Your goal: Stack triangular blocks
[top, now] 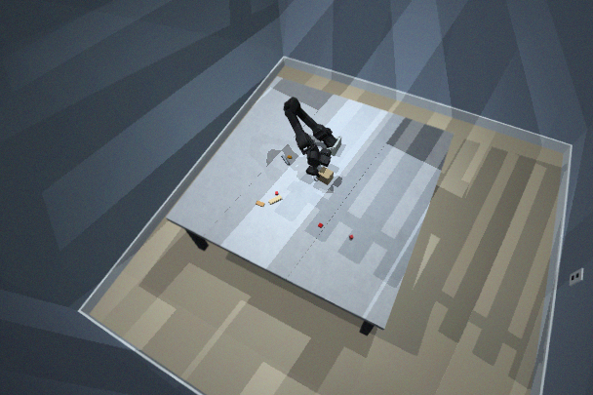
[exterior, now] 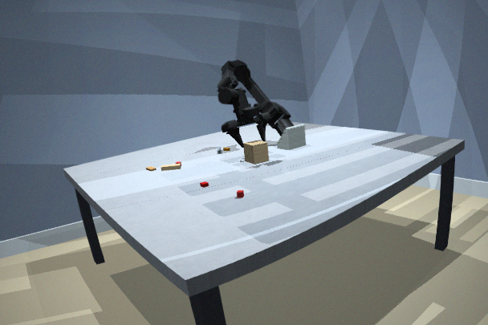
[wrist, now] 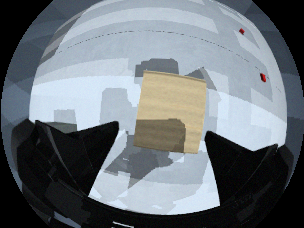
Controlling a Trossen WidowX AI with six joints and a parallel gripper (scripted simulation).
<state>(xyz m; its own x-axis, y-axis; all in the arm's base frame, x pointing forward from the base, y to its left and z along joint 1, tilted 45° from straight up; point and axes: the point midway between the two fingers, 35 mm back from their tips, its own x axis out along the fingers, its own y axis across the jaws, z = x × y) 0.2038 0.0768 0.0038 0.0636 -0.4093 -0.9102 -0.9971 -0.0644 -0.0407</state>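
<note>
Right now the tan triangular block is 1 cm below my gripper tip. Also, from my gripper tip: orange block (1 cm behind, 25 cm to the right, 5 cm below); then grey rod (2 cm ahead, 26 cm to the right, 5 cm below).
</note>
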